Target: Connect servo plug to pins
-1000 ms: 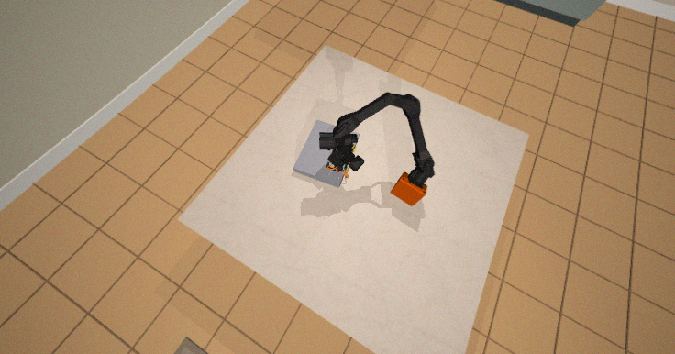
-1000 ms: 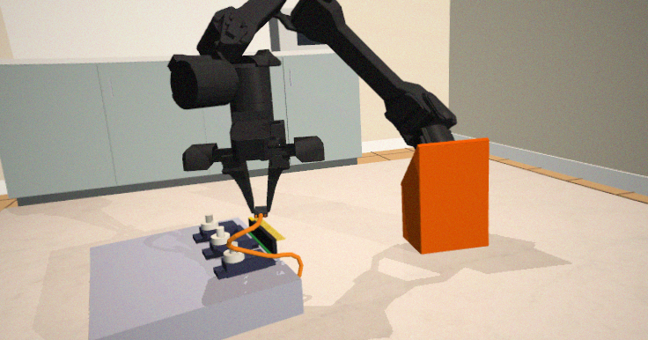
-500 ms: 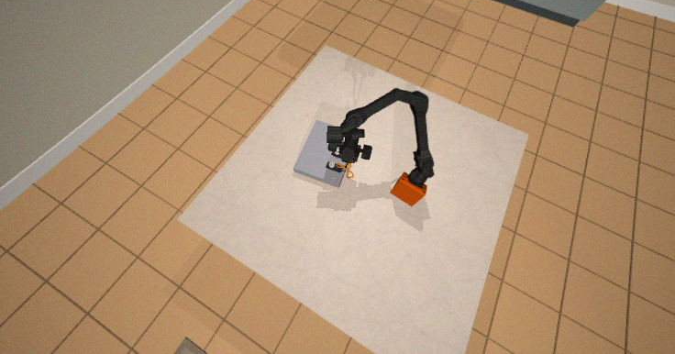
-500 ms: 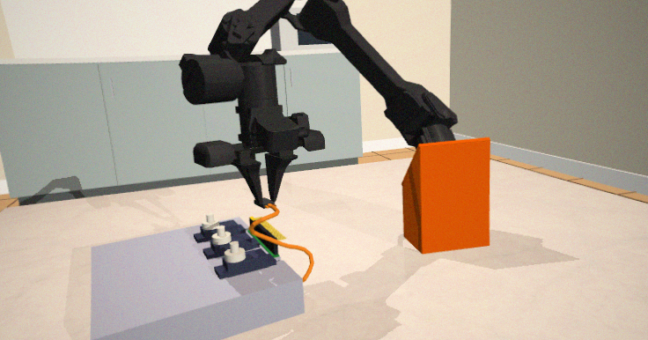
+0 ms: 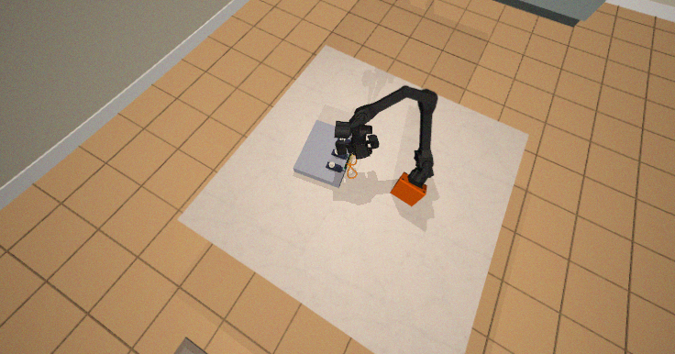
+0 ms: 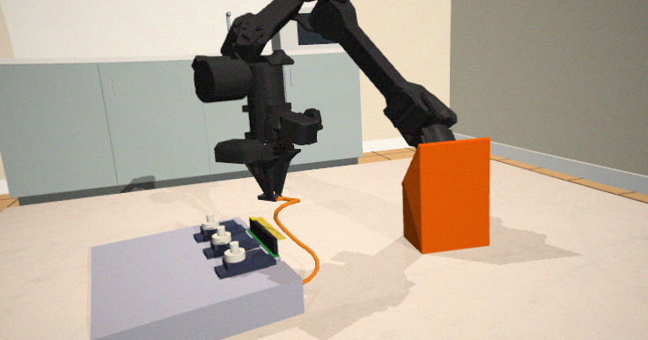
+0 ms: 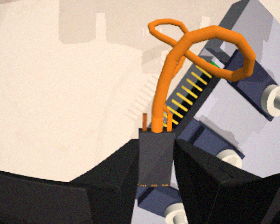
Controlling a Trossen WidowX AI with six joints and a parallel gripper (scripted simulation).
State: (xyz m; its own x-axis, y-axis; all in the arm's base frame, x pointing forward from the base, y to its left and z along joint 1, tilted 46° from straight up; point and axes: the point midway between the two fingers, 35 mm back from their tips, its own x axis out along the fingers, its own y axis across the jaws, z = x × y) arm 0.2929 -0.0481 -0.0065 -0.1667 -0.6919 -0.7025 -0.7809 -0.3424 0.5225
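My gripper tip is now 2 cm short of the dark header strip and 6 cm above it. From my gripper tip the other things lie so: grey printed holder 18 cm ahead, 2 cm to the left, 9 cm below.
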